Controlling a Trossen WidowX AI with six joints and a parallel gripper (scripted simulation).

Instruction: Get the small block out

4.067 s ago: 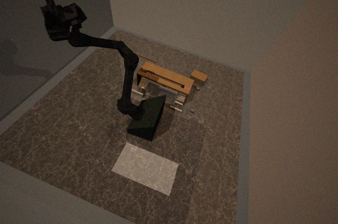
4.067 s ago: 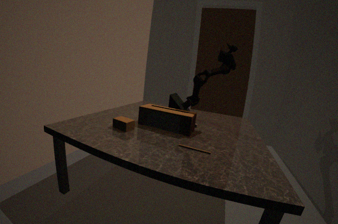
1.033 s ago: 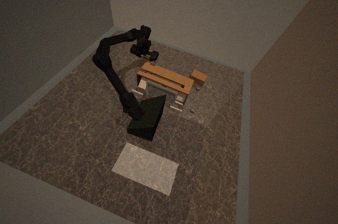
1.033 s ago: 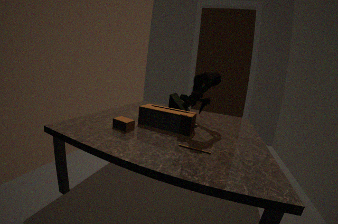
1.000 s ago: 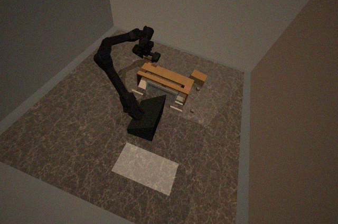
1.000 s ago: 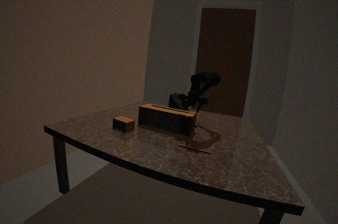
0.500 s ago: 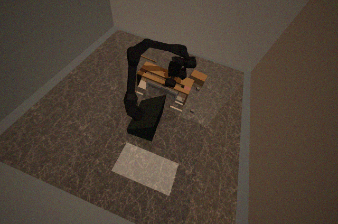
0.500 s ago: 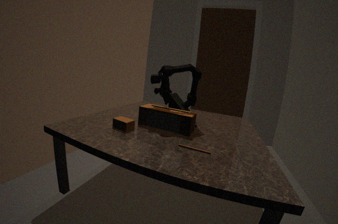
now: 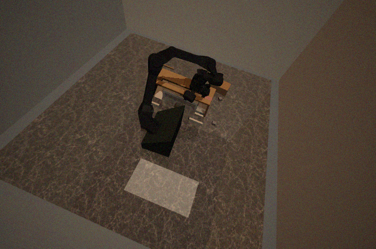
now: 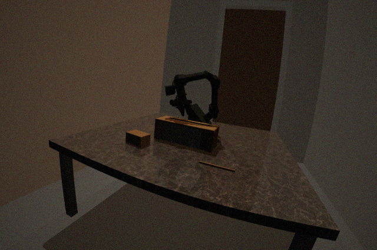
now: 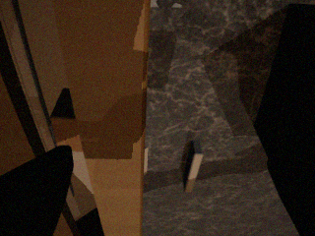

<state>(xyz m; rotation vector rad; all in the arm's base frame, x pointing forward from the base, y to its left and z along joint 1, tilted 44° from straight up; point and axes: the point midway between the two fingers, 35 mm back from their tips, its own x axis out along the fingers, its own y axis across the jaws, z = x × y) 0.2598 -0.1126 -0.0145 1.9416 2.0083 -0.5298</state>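
My gripper tip is 5 cm short of the brown box, 5 cm to the right of it and 9 cm above it. Also, from my gripper tip: brown block 29 cm ahead, 17 cm to the right, 12 cm below; then thin stick 33 cm ahead, 30 cm to the left, 15 cm below.
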